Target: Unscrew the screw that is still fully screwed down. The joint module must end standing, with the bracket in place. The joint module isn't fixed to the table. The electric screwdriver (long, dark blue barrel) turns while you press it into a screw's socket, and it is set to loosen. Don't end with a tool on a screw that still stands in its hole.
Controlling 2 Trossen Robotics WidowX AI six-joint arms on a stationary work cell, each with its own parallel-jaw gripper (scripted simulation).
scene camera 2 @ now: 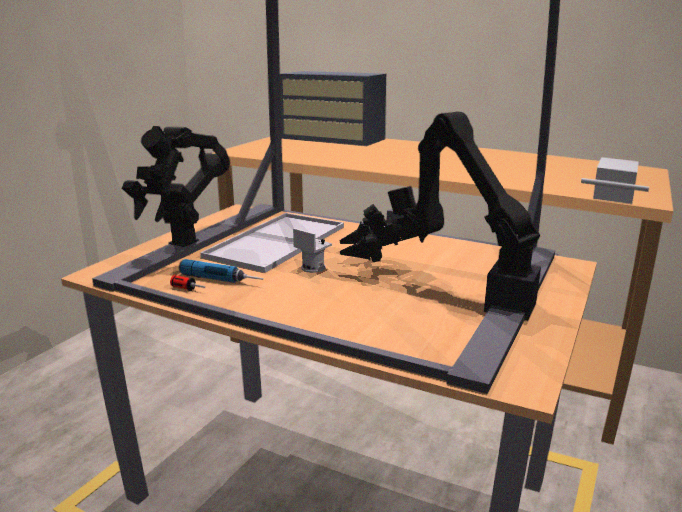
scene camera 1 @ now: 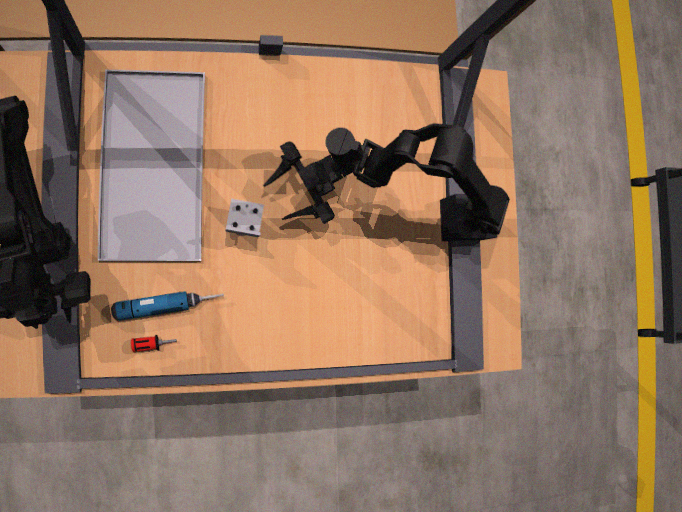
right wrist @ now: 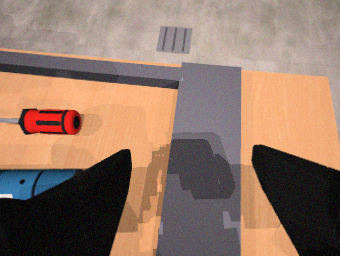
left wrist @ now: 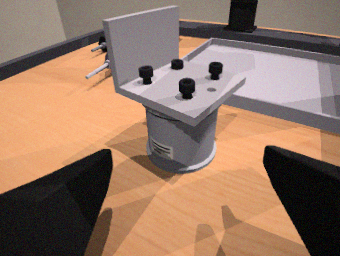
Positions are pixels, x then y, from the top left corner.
Labels:
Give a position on a l-shaped bracket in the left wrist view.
At 133,41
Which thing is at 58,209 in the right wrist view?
My right gripper.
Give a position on a shallow grey tray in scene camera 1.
151,156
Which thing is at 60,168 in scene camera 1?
A dark frame rail.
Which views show my right gripper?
Scene camera 2, scene camera 1 and the right wrist view only.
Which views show my left gripper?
Scene camera 2, scene camera 1 and the left wrist view only.

